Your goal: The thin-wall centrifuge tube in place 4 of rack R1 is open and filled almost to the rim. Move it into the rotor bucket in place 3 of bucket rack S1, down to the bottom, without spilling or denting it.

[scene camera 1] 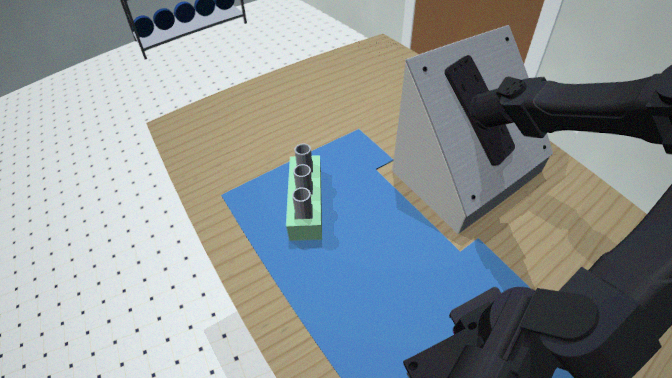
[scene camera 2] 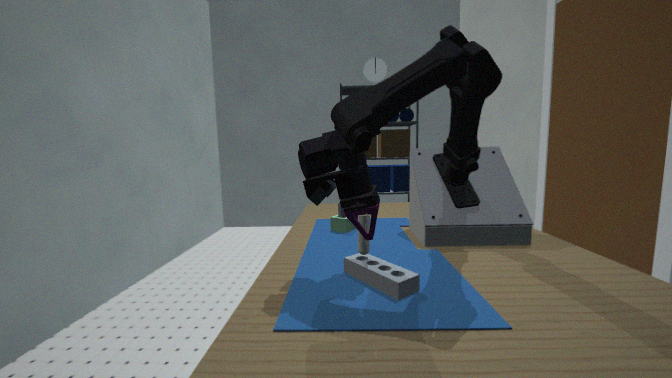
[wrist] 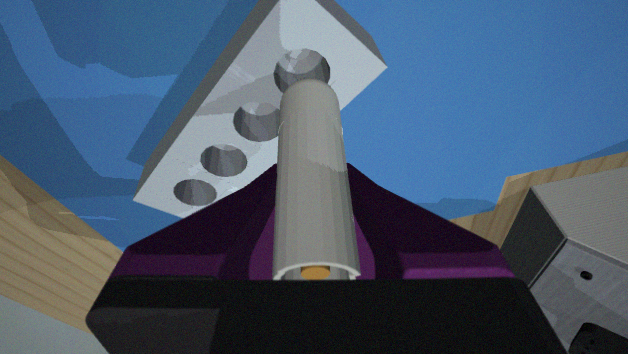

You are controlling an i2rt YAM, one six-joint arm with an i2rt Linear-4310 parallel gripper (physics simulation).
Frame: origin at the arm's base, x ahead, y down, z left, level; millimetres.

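Seen in the pictures: gripper, between the fingertips: (scene camera 2: 370, 237) (wrist: 312, 176); arm's base, origin of its link: (scene camera 1: 480, 111) (scene camera 2: 454, 179).
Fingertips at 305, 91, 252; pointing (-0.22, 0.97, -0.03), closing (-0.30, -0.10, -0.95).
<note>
Offsets run from my fingertips to a thing's top centre, as dx, dy, dz. Level surfaces: height alone.
A pale grey centrifuge tube {+13, -51, -3} (scene camera 2: 363, 245) (wrist: 315, 215) stands nearly upright in my gripper (scene camera 2: 369, 234) (wrist: 312, 176), whose purple fingers are shut on it. Orange liquid shows inside its open mouth. The tube's round bottom is just above the light grey bucket rack S1 {-9, +46, +38} (scene camera 2: 380, 285) (wrist: 350, 65), near the end hole that is leftmost in scene camera 2. In the wrist view most of that hole's opening shows beyond the tube's bottom; the other holes show dark and empty. The green rack R1 {-12, +33, -406} (scene camera 1: 304, 232) (scene camera 2: 341, 224) holds three grey tubes. The fingertips do not show in scene camera 1.
A blue mat {dy +79} (scene camera 1: 370, 260) (scene camera 2: 320, 300) lies under both racks on the wooden table {dy +82} (scene camera 1: 240, 100) (scene camera 2: 550, 300). The arm's sloped grey mounting block (scene camera 1: 425, 150) (scene camera 2: 475, 235) stands beside the mat. Shelves stand in the background, beyond the table.
</note>
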